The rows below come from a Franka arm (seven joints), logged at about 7 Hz.
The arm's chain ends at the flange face. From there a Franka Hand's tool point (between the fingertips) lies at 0.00 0.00 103.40 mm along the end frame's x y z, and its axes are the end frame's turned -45 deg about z.
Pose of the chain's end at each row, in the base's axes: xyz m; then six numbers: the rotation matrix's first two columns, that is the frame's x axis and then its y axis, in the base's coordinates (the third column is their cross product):
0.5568 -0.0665 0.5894 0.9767 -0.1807 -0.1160 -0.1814 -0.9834 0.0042
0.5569 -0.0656 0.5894 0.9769 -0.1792 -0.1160 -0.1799 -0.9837 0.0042
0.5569 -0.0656 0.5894 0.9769 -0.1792 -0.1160 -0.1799 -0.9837 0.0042
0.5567 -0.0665 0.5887 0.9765 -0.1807 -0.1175 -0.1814 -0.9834 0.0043
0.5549 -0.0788 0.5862 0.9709 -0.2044 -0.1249 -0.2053 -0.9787 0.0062
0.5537 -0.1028 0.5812 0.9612 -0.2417 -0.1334 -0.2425 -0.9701 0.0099
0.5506 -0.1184 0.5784 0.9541 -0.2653 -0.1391 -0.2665 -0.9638 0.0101
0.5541 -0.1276 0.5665 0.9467 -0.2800 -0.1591 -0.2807 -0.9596 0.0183
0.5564 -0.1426 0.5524 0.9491 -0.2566 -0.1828 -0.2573 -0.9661 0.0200
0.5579 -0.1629 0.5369 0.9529 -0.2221 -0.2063 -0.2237 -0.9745 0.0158
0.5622 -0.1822 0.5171 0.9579 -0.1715 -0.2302 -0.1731 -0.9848 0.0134
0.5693 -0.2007 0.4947 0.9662 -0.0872 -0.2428 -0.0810 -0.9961 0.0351
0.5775 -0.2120 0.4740 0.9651 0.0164 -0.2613 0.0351 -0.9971 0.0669
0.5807 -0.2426 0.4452 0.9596 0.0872 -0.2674 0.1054 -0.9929 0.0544
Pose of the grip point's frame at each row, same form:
0.5449 -0.0647 0.4867 0.8189 0.5676 -0.0850 0.5624 -0.8231 -0.0791
0.5450 -0.0639 0.4867 0.8180 0.5689 -0.0850 0.5636 -0.8223 -0.0791
0.5450 -0.0639 0.4867 0.8180 0.5689 -0.0850 0.5636 -0.8223 -0.0791
0.5447 -0.0647 0.4860 0.8188 0.5676 -0.0861 0.5622 -0.8231 -0.0800
0.5421 -0.0768 0.4836 0.8317 0.5475 -0.0927 0.5414 -0.8366 -0.0839
0.5401 -0.1004 0.4787 0.8511 0.5151 -0.1013 0.5082 -0.8569 -0.0873
0.5365 -0.1156 0.4760 0.8631 0.4939 -0.1055 0.4862 -0.8691 -0.0912
0.5378 -0.1248 0.4644 0.8679 0.4805 -0.1254 0.4709 -0.8765 -0.0996
0.5376 -0.1397 0.4508 0.8531 0.5017 -0.1434 0.4892 -0.8646 -0.1151
0.5367 -0.1597 0.4357 0.8320 0.5320 -0.1570 0.5156 -0.8461 -0.1347
0.5385 -0.1794 0.4165 0.7997 0.5751 -0.1723 0.5549 -0.8176 -0.1533
0.5440 -0.2022 0.3945 0.7405 0.6427 -0.1965 0.6259 -0.7660 -0.1469
0.5507 -0.2196 0.3744 0.6576 0.7167 -0.2321 0.7072 -0.6935 -0.1375
0.5537 -0.2509 0.3457 0.6040 0.7637 -0.2275 0.7531 -0.6404 -0.1506

